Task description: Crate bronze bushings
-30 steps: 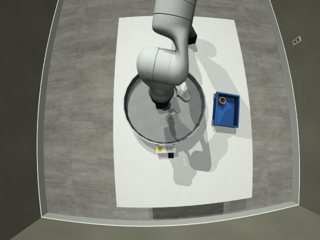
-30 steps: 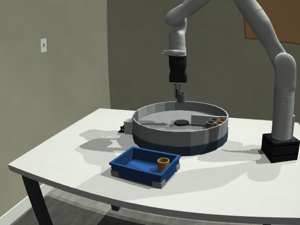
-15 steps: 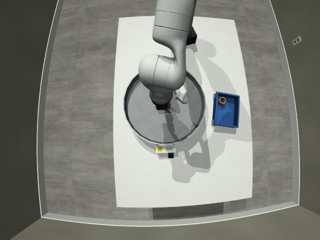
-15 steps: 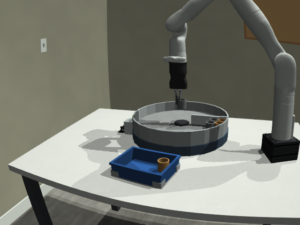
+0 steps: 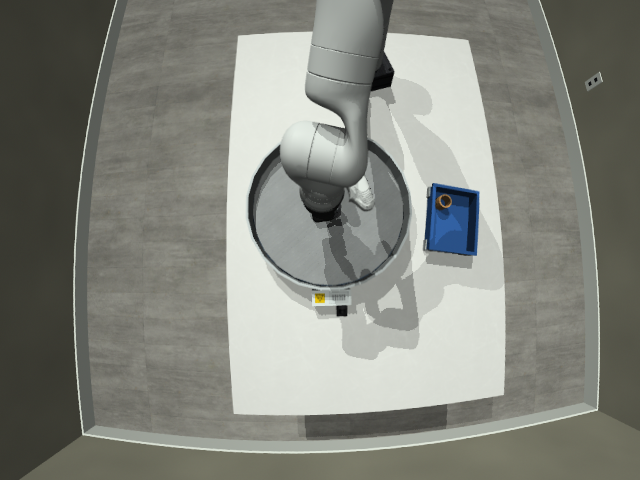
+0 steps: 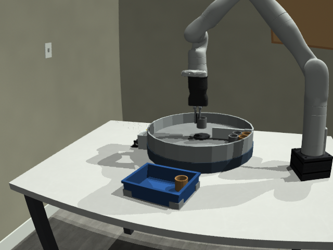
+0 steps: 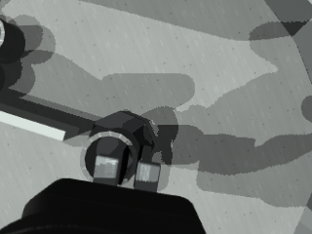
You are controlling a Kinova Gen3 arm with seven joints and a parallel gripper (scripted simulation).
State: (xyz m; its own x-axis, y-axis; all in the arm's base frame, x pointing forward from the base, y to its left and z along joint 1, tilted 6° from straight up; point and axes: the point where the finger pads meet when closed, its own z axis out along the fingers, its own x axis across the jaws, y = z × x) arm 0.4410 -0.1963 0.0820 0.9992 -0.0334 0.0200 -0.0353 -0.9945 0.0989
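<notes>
Right now my hand is 2 cm past the round turning table and 8 cm above it. Round my hand: blue crate (8 cm ahead, 35 cm to the left, 11 cm below).
</notes>
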